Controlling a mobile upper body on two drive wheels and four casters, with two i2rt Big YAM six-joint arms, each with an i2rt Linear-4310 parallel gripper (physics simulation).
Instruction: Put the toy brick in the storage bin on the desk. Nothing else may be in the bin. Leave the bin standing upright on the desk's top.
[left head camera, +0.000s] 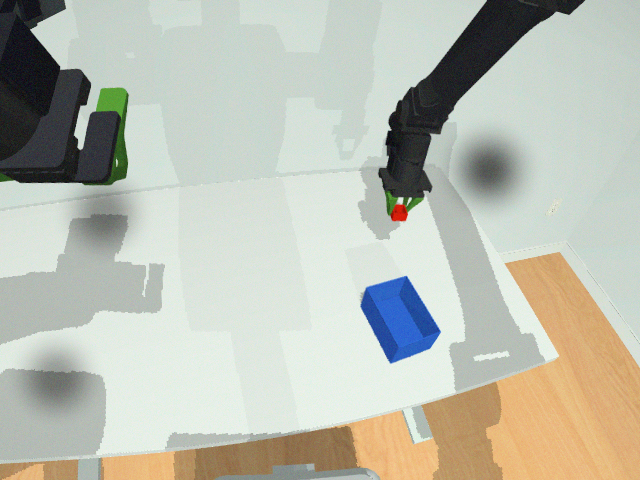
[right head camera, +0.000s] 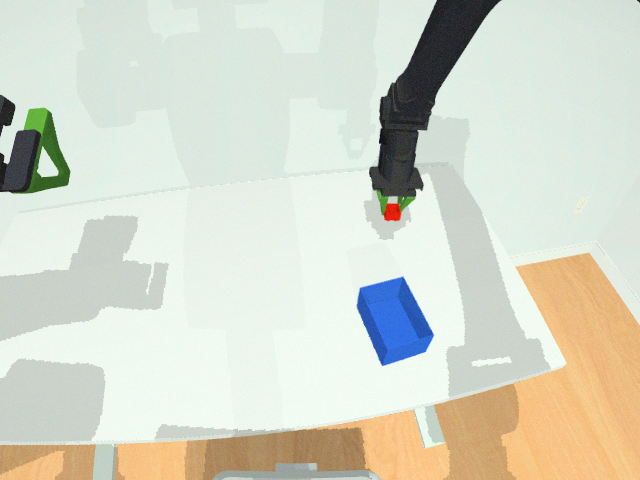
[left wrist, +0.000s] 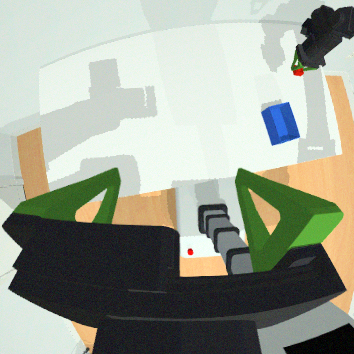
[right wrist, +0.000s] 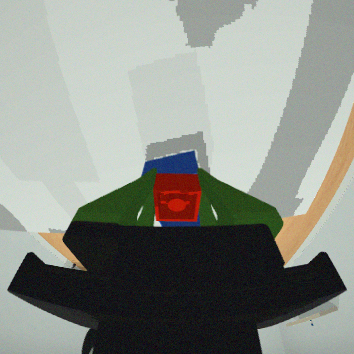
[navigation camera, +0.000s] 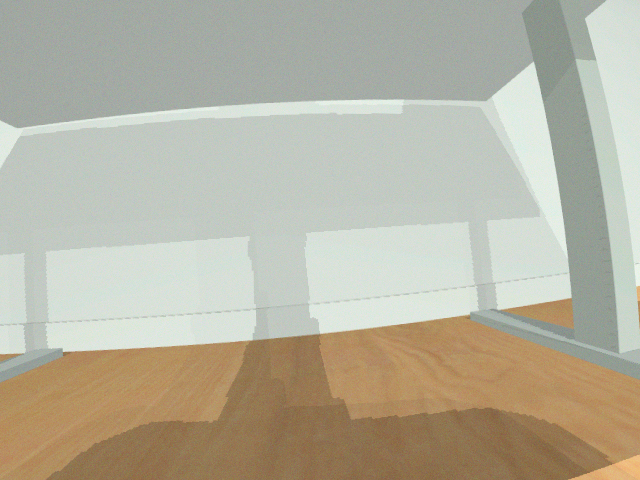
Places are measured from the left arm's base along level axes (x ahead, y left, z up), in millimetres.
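Pixels of known places: left gripper, fingertip midpoint: (left head camera: 74, 170) (right head camera: 28, 179) (left wrist: 177, 173); right gripper, fingertip midpoint: (left head camera: 395, 214) (right head camera: 390, 213) (left wrist: 294, 69) (right wrist: 176, 174).
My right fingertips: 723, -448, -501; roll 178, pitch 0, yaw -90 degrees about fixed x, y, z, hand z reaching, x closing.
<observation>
Ahead of a thing's pixels: the offset from my right fingertips to its top centre, as dx, dy, dz. "spot": to the spot under its first point. Level surfaces: height alone.
The red toy brick @(-11, +0, +25) (left head camera: 399, 213) (right head camera: 392, 212) (left wrist: 298, 72) (right wrist: 177, 198) is between the fingers of my right gripper (left head camera: 402, 207) (right head camera: 394, 206) (right wrist: 176, 174), which is shut on it above the desk. The blue storage bin @(-174, -5, -114) (left head camera: 400, 320) (right head camera: 394, 321) (left wrist: 281, 124) stands upright and open-topped on the white desk @(dz -189) (left head camera: 248, 372) (right head camera: 248, 372) (left wrist: 185, 150). It looks empty in both head views. In the right wrist view, the brick and fingers hide most of the bin (right wrist: 172, 164). My left gripper (left wrist: 177, 173) is open and empty, off to the left of the bin.
The desk's front edge runs below the bin in the head views. A desk leg @(spot: +35, -213, -639) (navigation camera: 589, 206) rises at the right in the navigation view. A wall stands behind the desk. My base's grey top shows at the bottom of the head views, close to the desk's front edge.
</observation>
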